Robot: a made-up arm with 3 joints. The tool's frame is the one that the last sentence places.
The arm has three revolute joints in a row. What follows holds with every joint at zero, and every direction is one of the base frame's. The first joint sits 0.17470 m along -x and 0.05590 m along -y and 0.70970 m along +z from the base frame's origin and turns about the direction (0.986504, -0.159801, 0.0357). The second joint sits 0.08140 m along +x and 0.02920 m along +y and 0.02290 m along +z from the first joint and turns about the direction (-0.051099, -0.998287, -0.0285). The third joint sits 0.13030 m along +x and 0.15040 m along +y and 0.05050 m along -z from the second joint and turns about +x. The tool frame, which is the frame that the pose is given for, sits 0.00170 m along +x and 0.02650 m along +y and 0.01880 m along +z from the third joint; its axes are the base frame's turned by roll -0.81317, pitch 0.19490 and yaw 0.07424 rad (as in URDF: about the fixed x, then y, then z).
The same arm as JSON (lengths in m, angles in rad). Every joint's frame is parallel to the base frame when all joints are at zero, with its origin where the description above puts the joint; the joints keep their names.
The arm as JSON. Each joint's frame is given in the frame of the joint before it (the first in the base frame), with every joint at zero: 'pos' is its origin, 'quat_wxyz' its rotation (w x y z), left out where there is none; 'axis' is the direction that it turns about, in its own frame. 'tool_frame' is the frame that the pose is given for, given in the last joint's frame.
{"length_unit": "m", "angle_unit": "rad", "joints": [{"joint": "joint 1", "pos": [-0.1747, -0.0559, 0.7097], "axis": [0.986504, -0.159801, 0.0357]}, {"joint": "joint 2", "pos": [0.0814, 0.0292, 0.0229], "axis": [-0.051099, -0.998287, -0.0285]}, {"joint": "joint 3", "pos": [0.1303, 0.1504, -0.0505], "axis": [1.0, 0.0, 0.0]}], "tool_frame": {"pos": [0.0017, 0.0265, 0.0188], "quat_wxyz": [0.912061, -0.396644, 0.074695, 0.072376]}}
